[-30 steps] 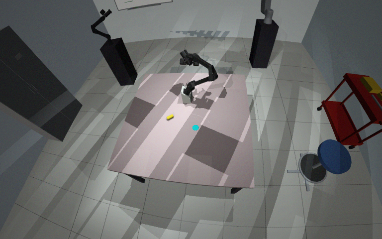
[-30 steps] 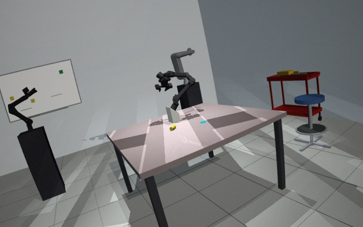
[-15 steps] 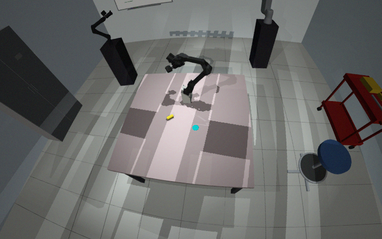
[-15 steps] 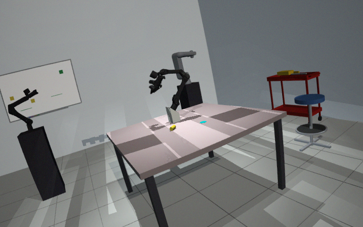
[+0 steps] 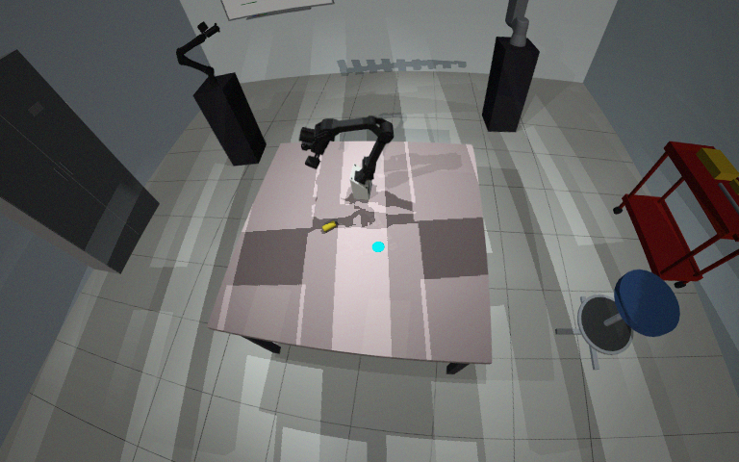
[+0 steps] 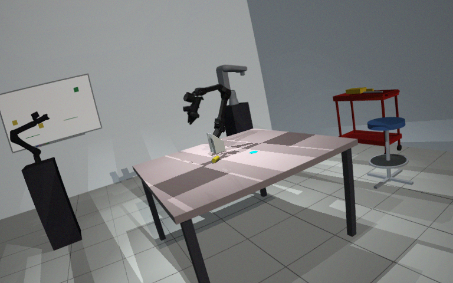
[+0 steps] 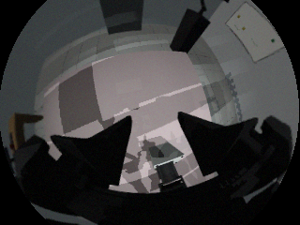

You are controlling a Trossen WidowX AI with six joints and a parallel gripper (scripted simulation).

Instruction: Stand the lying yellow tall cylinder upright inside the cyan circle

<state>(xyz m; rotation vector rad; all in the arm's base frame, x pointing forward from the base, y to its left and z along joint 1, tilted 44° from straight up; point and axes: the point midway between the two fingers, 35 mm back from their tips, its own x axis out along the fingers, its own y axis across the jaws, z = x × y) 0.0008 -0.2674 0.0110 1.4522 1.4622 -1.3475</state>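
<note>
The yellow tall cylinder lies 220 mm ahead of my gripper tip, 40 mm to the left of it and 270 mm below it. Also, from my gripper tip: cyan circle (330 mm ahead, 300 mm to the left, 290 mm below).
</note>
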